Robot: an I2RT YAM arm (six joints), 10 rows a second.
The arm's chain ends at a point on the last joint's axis. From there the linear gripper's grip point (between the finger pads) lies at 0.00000 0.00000 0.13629 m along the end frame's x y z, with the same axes.
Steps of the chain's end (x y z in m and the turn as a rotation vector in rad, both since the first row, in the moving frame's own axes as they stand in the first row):
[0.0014, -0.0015, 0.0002, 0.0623, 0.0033, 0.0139]
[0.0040, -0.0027, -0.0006, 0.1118, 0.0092, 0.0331]
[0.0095, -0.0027, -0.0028, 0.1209, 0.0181, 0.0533]
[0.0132, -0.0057, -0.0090, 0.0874, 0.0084, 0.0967]
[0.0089, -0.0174, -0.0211, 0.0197, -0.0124, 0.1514]
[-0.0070, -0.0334, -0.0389, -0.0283, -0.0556, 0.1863]
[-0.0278, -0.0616, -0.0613, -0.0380, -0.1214, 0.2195]
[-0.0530, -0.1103, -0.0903, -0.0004, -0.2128, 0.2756]
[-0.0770, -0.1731, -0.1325, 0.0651, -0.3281, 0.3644]
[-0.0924, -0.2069, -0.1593, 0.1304, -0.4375, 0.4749]
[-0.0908, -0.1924, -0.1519, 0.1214, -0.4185, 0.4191]
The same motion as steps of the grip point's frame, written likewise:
[0.0019, -0.0100, -0.0001, 0.0623, 0.0033, 0.0139]
[0.0055, -0.0179, -0.0015, 0.1118, 0.0092, 0.0331]
[0.0124, -0.0191, -0.0038, 0.1209, 0.0181, 0.0533]
[0.0149, -0.0175, -0.0095, 0.0874, 0.0084, 0.0967]
[0.0074, -0.0202, -0.0211, 0.0197, -0.0124, 0.1514]
[-0.0149, -0.0303, -0.0392, -0.0283, -0.0556, 0.1863]
[-0.0447, -0.0583, -0.0624, -0.0380, -0.1214, 0.2195]
[-0.0814, -0.1142, -0.0934, -0.0004, -0.2128, 0.2756]
[-0.1183, -0.1896, -0.1400, 0.0651, -0.3281, 0.3644]
[-0.1437, -0.2371, -0.1730, 0.1304, -0.4375, 0.4749]
[-0.1411, -0.2195, -0.1645, 0.1214, -0.4185, 0.4191]

